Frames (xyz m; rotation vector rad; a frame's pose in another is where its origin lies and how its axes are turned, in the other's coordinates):
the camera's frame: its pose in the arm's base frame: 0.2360 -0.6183 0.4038 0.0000 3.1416 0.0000
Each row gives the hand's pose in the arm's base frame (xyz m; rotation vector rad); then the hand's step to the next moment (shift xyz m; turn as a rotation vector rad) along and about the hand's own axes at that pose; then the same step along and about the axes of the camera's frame.
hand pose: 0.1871 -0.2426 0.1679 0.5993 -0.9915 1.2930
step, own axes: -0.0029 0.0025 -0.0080 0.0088 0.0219 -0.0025
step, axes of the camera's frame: 0.0002 0.0058 0.0067 0.0207 0.0112 -0.0030
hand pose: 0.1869 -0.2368 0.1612 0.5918 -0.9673 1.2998
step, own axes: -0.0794 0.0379 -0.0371 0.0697 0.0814 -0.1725
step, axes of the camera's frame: 0.0257 -0.0029 0.0919 0.0358 0.1960 0.0392
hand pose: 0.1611 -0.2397 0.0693 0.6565 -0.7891 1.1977
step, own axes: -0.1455 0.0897 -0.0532 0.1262 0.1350 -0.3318
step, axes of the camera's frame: 0.1016 -0.0155 0.1466 0.0492 0.3674 0.0825
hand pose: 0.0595 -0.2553 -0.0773 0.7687 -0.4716 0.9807
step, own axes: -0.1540 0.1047 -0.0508 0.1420 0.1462 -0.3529
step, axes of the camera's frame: 0.1658 -0.0128 0.0981 0.0508 0.3960 0.0816
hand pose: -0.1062 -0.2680 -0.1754 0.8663 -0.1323 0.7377
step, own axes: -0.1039 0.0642 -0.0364 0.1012 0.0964 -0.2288
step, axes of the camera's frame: 0.1253 -0.0020 0.0231 0.0271 0.2623 0.0483
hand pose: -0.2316 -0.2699 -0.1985 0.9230 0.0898 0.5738
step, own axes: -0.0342 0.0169 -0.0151 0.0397 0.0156 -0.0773
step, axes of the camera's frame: 0.0410 0.0016 0.0018 -0.0028 0.0835 0.0285
